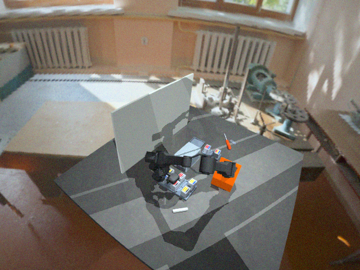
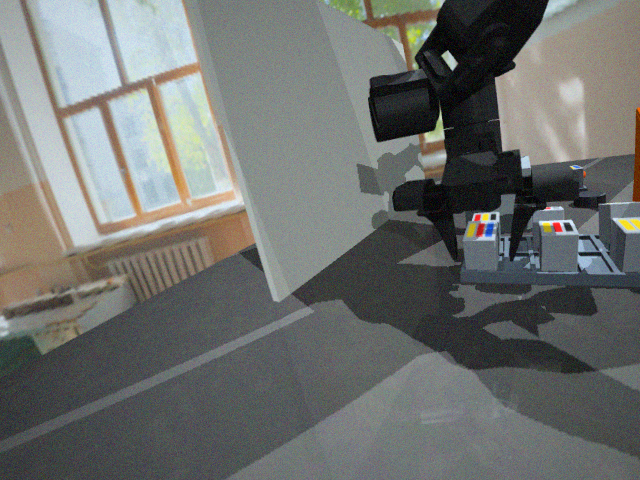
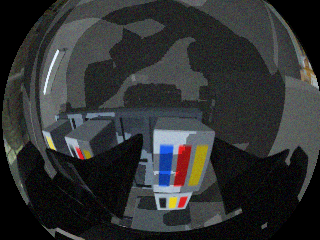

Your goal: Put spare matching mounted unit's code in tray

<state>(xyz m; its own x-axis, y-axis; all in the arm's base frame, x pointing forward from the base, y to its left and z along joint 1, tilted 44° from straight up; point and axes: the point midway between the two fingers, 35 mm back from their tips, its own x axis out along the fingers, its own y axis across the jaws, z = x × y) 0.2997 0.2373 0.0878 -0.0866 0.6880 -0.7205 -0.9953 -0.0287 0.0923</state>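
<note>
Now: the grey tray 420 mm to the right of my gripper tip, 20 mm ahead of it and 10 mm below it. The rest, counted from my gripper tip: white stick (190 mm behind, 100 mm to the left, 10 mm below); black disc (290 mm to the right, 170 mm behind, 10 mm below); mounted unit (220 mm to the right, 30 mm above, 20 mm behind).
</note>
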